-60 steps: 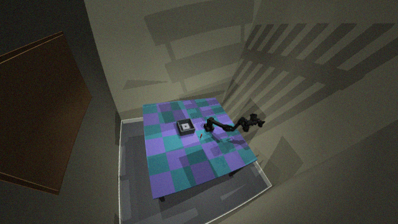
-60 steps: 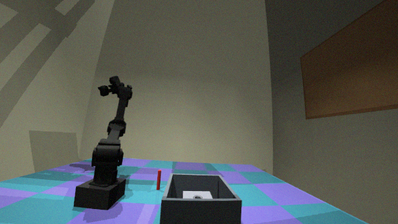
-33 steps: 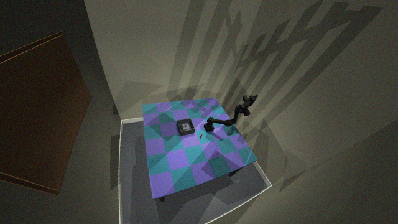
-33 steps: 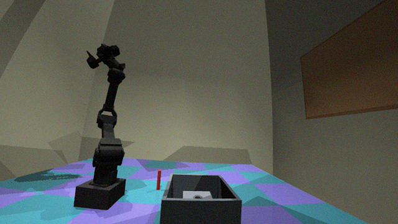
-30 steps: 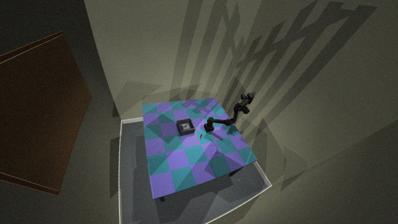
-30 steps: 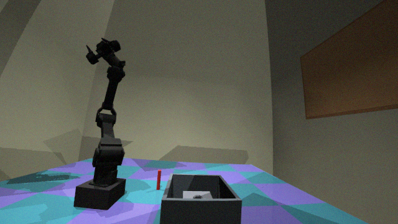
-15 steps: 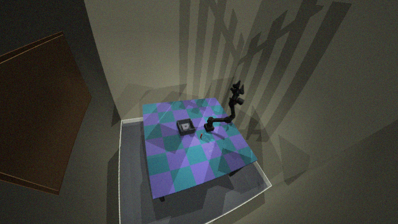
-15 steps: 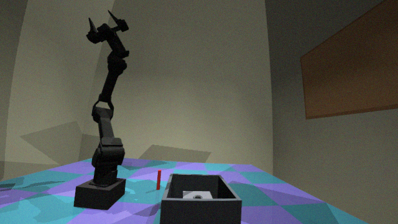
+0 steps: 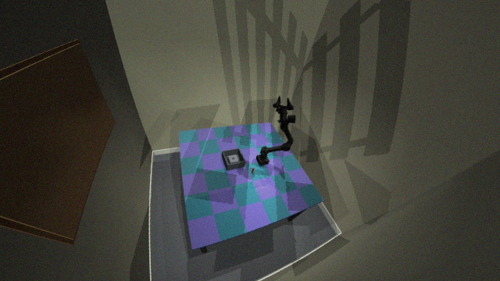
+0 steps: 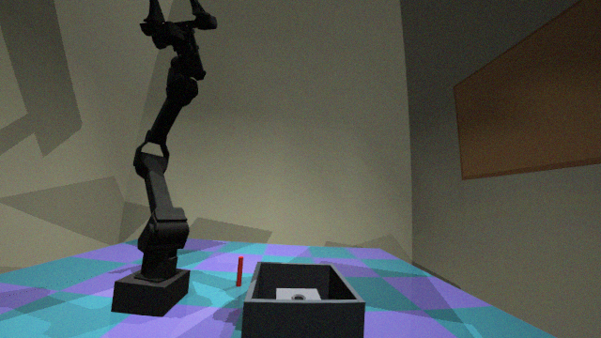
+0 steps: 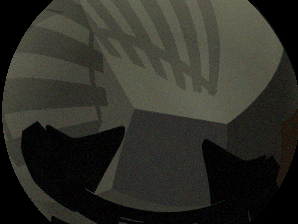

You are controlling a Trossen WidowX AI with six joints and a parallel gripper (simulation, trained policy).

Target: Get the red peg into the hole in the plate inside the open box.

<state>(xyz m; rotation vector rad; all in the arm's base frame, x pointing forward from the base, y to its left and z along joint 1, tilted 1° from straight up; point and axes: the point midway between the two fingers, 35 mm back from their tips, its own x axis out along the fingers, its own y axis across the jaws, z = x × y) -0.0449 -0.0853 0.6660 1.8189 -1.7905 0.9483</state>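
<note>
The red peg lies 18 cm ahead of my gripper tip, 24 cm to the left of it and 71 cm below it. Round my gripper tip: light grey plate (36 cm ahead, 9 cm to the left, 71 cm below); then dark box (36 cm ahead, 9 cm to the left, 73 cm below).
</note>
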